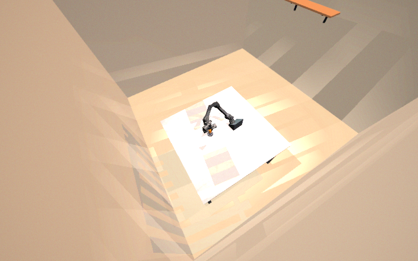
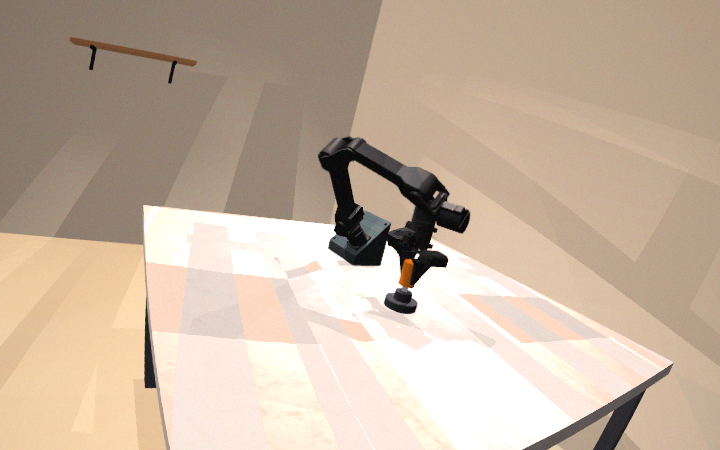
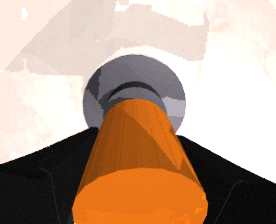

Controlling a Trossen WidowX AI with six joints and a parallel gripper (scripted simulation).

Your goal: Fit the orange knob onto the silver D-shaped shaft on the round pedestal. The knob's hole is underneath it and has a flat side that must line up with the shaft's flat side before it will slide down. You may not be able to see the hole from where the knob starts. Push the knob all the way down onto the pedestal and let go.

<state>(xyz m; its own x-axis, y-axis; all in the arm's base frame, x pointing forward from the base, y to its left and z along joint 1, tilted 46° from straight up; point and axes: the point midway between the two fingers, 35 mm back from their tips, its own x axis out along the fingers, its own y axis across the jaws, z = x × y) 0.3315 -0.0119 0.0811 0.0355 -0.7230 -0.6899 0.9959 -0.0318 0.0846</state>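
My gripper tip is now 30 mm below the orange knob. Also, from my gripper tip: round pedestal (40 mm below).
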